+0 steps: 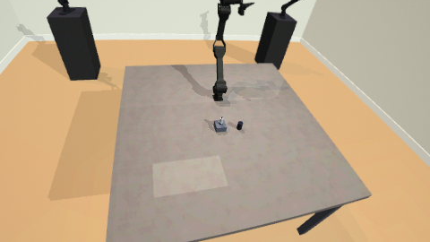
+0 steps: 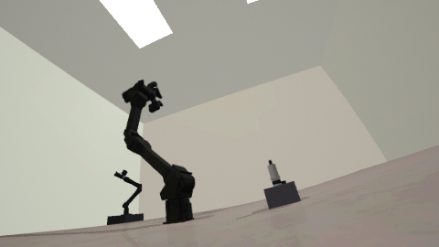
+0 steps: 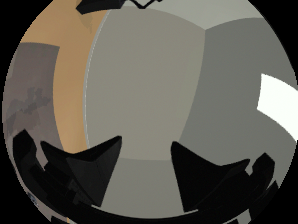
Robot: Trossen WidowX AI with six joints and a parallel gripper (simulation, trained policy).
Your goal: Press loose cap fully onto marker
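Now: gripper tip 60 cm above the cap, 49 cm short of it and 14 cm to the left of it. Also, from my gripper tip: holder block: 61 cm below, 48 cm ahead, 26 cm to the right.
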